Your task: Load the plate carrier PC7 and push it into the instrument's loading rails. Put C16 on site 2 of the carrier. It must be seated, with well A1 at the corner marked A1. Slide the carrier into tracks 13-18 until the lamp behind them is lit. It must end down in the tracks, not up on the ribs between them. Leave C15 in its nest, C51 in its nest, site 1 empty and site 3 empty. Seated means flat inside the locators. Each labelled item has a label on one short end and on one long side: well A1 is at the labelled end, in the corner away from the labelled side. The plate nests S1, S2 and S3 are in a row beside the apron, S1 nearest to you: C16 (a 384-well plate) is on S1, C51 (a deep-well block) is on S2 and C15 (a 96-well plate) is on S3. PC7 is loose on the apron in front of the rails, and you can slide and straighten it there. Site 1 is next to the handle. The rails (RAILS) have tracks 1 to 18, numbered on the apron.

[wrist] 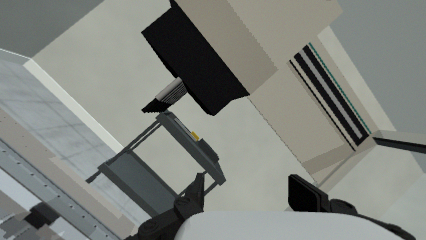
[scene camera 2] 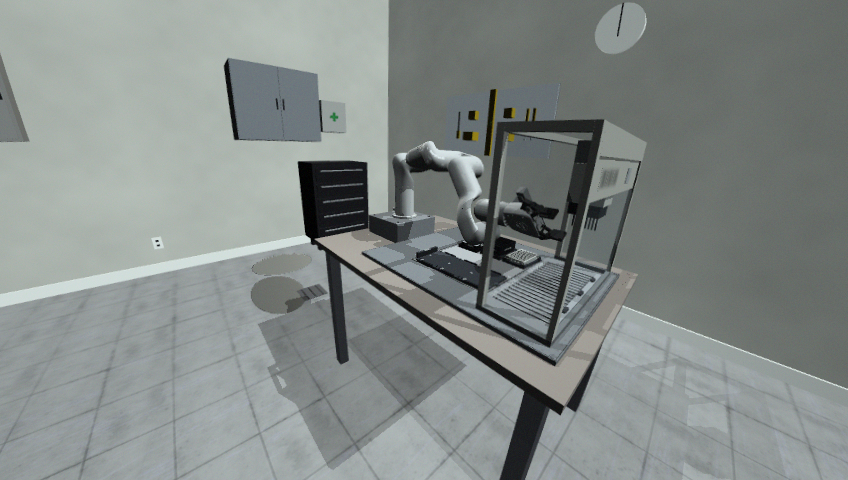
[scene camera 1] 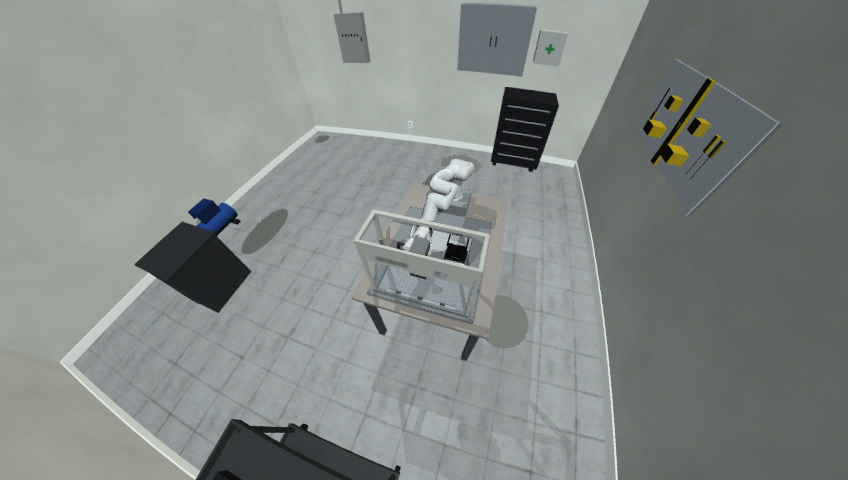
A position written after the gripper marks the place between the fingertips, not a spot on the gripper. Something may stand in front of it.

Note:
In view: the gripper [wrist: 245,188] and a carrier PC7 [scene camera 2: 467,272].
The wrist view does not show the carrier PC7: it is out of frame.

